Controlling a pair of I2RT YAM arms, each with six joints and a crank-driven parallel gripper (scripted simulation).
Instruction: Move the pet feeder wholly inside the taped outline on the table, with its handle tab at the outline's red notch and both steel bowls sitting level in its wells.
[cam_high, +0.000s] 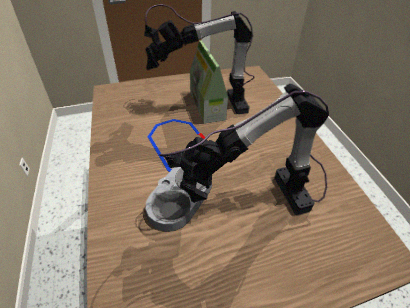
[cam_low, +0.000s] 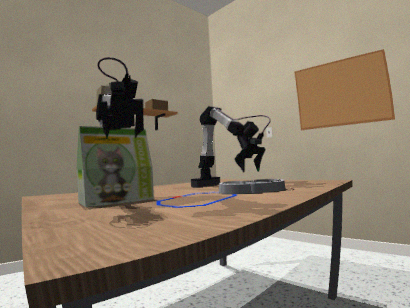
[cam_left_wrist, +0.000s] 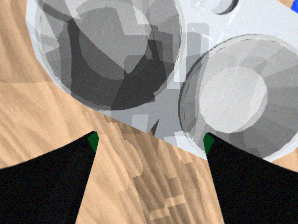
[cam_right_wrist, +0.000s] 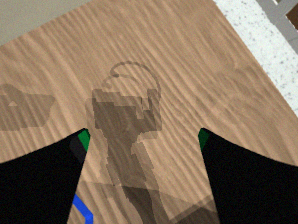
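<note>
My left hand is 2 cm past the blue taped outline, 35 cm to the left of it and 10 cm above it. Also, from my left hand: green cat food bag: 22 cm behind, 62 cm to the right, 5 cm above; then grey pet feeder: 5 cm ahead, 6 cm to the right, 8 cm below.
</note>
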